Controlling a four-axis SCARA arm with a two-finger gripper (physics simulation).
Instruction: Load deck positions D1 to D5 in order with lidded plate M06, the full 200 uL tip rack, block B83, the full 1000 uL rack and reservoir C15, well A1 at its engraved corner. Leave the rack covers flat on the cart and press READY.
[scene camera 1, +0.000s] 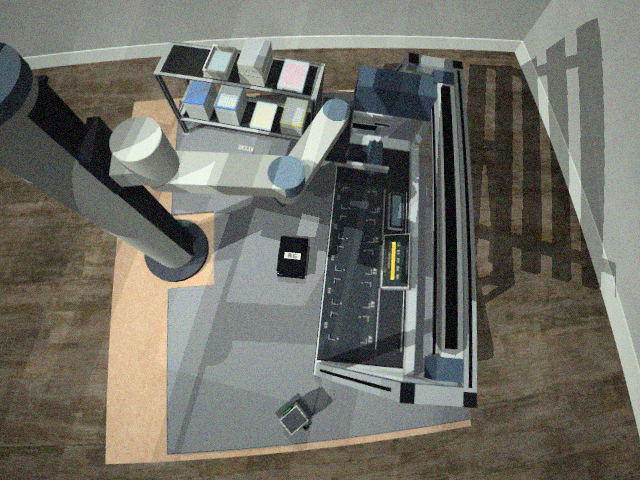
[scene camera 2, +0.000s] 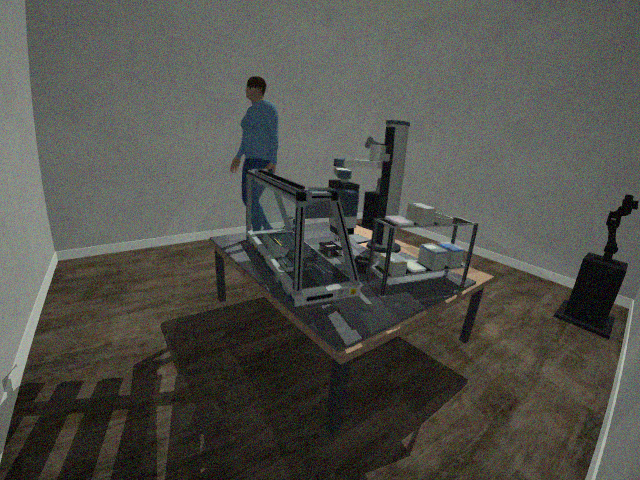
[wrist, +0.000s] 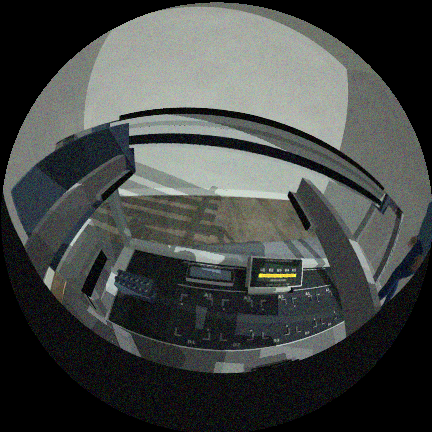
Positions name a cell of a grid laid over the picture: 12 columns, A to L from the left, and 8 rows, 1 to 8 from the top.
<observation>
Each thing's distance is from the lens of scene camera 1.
reservoir C15 (scene camera 1: E2): 130 cm
gantry rail (scene camera 1: I6): 80 cm
The marked spots on the gantry rail and the reservoir C15 are 106 cm apart.
</observation>
